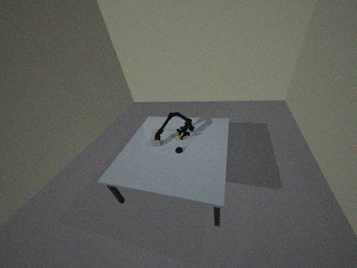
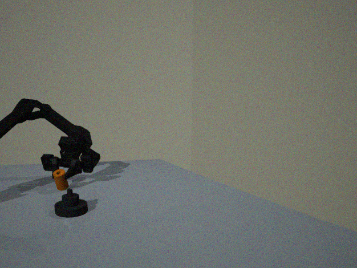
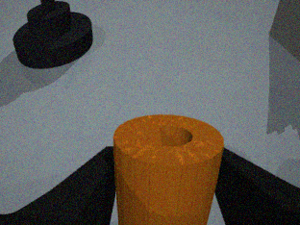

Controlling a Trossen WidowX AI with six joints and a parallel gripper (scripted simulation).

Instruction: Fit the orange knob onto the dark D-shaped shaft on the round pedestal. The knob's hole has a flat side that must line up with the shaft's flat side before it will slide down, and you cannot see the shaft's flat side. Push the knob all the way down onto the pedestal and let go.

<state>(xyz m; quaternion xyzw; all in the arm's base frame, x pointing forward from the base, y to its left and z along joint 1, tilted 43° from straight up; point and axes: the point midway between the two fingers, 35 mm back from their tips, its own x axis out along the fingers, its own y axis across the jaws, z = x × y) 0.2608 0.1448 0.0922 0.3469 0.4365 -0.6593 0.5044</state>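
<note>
The orange knob lies 1 cm to the left of my gripper tip and 1 cm below it. Round my gripper tip: dark round pedestal: 6 cm ahead, 18 cm to the right, 1 cm below.
</note>
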